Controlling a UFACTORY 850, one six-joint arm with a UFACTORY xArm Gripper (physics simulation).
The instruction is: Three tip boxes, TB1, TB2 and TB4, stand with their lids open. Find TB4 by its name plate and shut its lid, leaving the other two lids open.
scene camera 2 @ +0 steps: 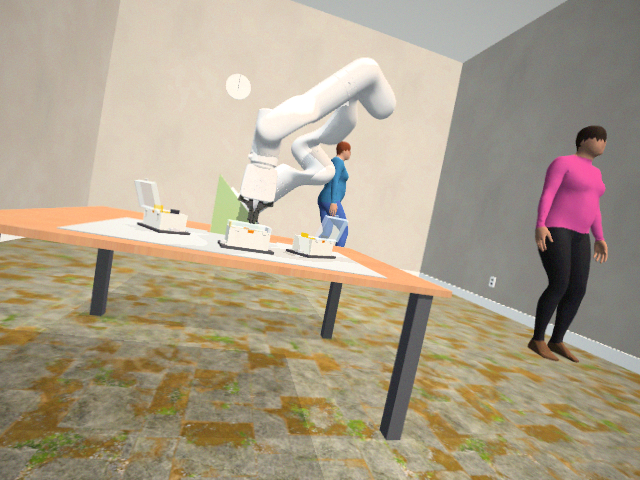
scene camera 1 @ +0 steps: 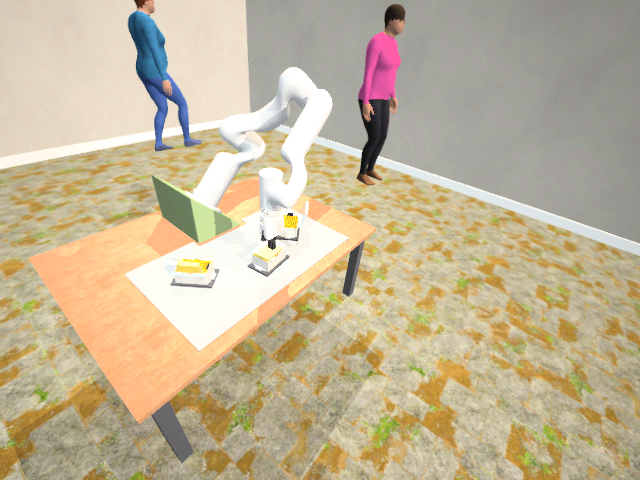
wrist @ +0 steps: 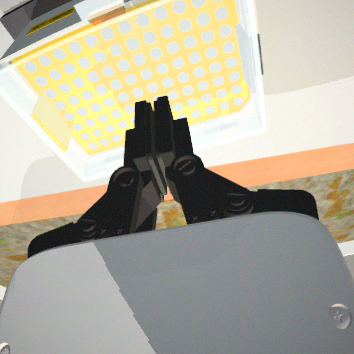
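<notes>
The middle tip box, TB4 (scene camera 1: 265,263) (scene camera 2: 247,238) (wrist: 142,65), has its clear lid (wrist: 225,128) lying over the yellow tip rack; whether it is fully flush cannot be told. No name plate is legible now. My gripper (scene camera 1: 271,246) (scene camera 2: 253,220) (wrist: 158,120) is shut and empty, pointing down, with its fingertips at or just above the lid; contact cannot be made out. The left tip box (scene camera 1: 193,276) (scene camera 2: 165,221) and the right tip box (scene camera 1: 290,228) (scene camera 2: 313,246) have their lids standing open in both scene views.
The boxes stand on a pale mat (scene camera 1: 201,325) (scene camera 2: 103,227) on a wooden table (scene camera 1: 87,294) (scene camera 2: 413,285). A green panel (scene camera 1: 178,211) (scene camera 2: 223,206) stands upright behind the mat, close to the arm. Two people stand on the floor beyond the table.
</notes>
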